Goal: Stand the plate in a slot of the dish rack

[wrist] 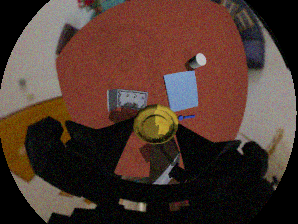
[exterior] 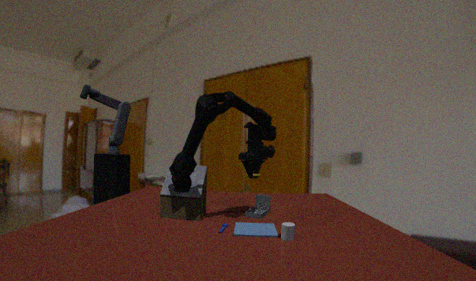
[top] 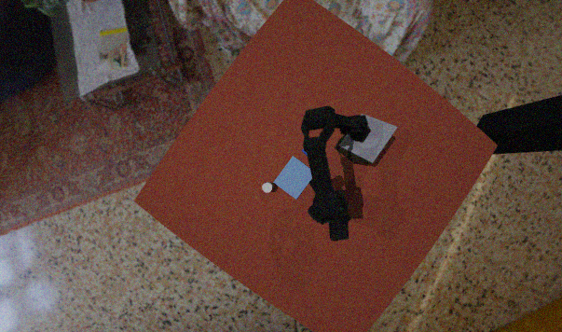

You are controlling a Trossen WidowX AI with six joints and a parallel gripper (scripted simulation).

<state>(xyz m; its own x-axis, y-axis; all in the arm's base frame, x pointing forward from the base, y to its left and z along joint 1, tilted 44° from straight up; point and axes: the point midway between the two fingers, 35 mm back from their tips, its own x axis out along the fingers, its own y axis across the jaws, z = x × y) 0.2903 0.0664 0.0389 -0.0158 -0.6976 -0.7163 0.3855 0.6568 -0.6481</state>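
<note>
My gripper tip is now 30 mm short of the grey dish rack, 80 mm to the right of it and 160 mm above it. The rest, counted from my gripper tip: yellow plate 10 mm above; blue spoon 110 mm behind, 120 mm to the right, 180 mm below; light blue mat 10 mm ahead, 120 mm to the right, 180 mm below.
</note>
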